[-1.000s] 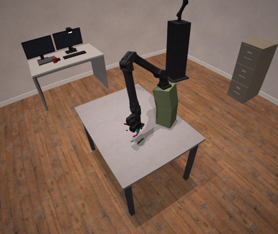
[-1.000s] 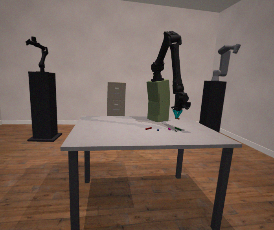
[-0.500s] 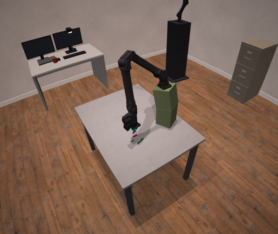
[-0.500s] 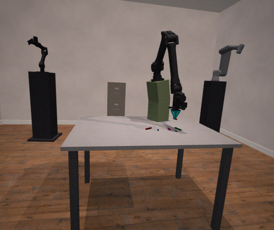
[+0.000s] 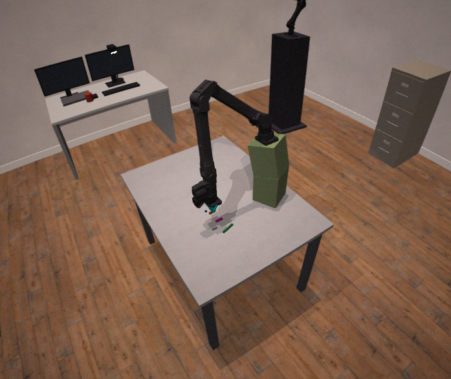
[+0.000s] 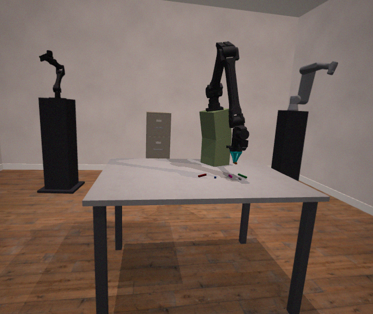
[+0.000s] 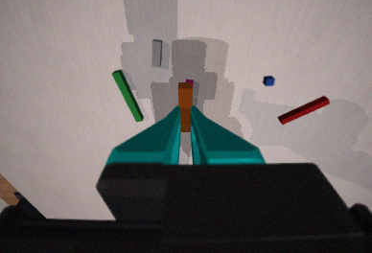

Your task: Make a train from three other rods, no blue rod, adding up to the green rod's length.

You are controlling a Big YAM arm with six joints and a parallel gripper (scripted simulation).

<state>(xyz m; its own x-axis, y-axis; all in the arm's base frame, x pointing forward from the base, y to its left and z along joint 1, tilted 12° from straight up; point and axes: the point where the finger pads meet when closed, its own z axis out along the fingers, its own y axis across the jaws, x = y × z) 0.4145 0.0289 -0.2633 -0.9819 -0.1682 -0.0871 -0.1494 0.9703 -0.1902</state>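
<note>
Right now the grey rod is 100 mm below my hand, 40 mm to the left of it and 10 mm ahead of it. Also, from my hand: orange rod 10 mm below; then green rod 100 mm below, 70 mm to the left, 50 mm behind; then small blue rod 110 mm to the right, 100 mm below.
</note>
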